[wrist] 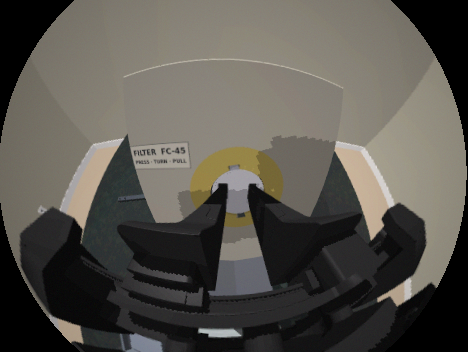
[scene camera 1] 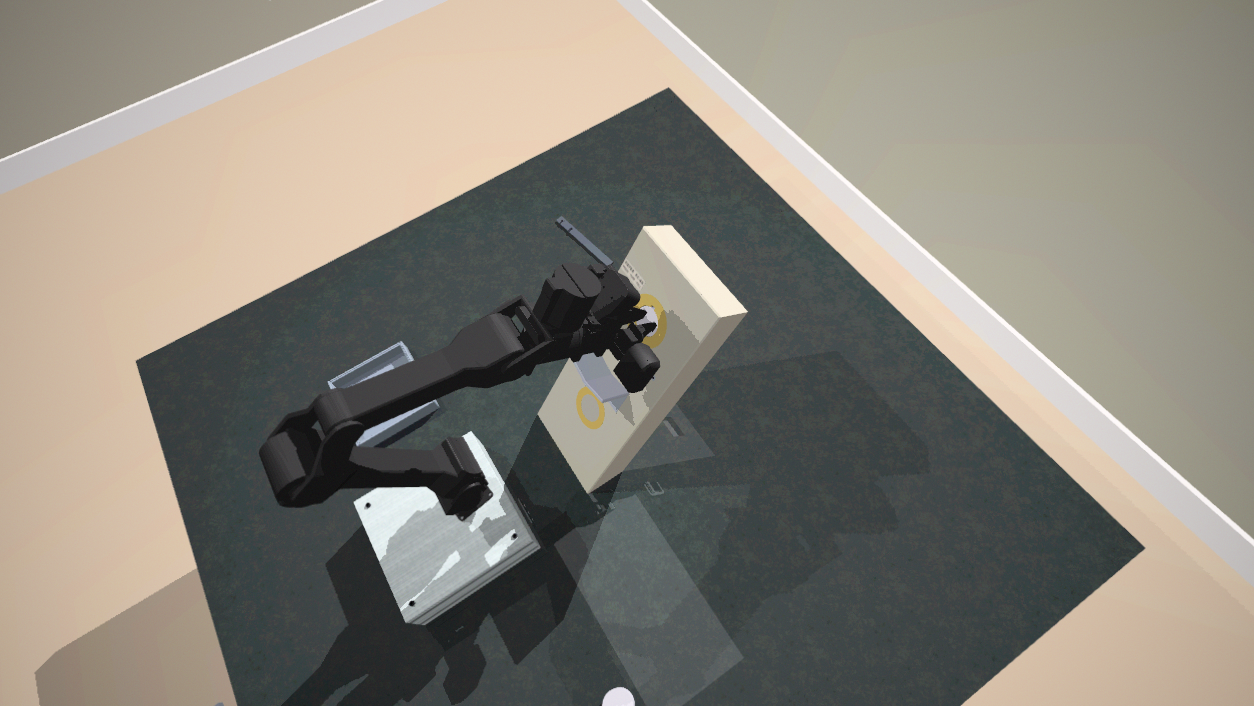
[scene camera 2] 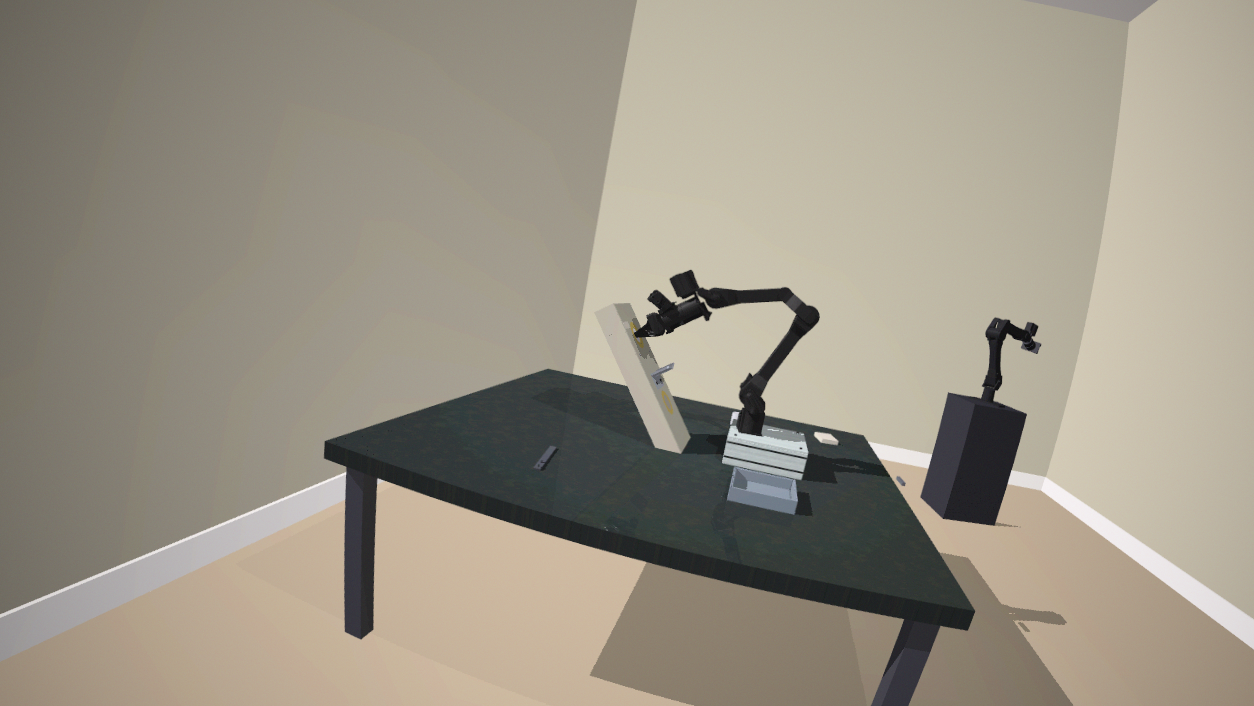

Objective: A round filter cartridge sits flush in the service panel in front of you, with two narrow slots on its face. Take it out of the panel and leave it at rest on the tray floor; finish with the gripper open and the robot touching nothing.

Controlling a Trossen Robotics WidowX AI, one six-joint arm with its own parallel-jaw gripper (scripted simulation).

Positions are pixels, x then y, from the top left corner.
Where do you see a round filter cartridge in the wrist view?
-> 237, 181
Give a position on a cream service panel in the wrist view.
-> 187, 122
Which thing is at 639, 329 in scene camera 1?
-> My gripper.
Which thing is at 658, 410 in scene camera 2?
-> A cream service panel.
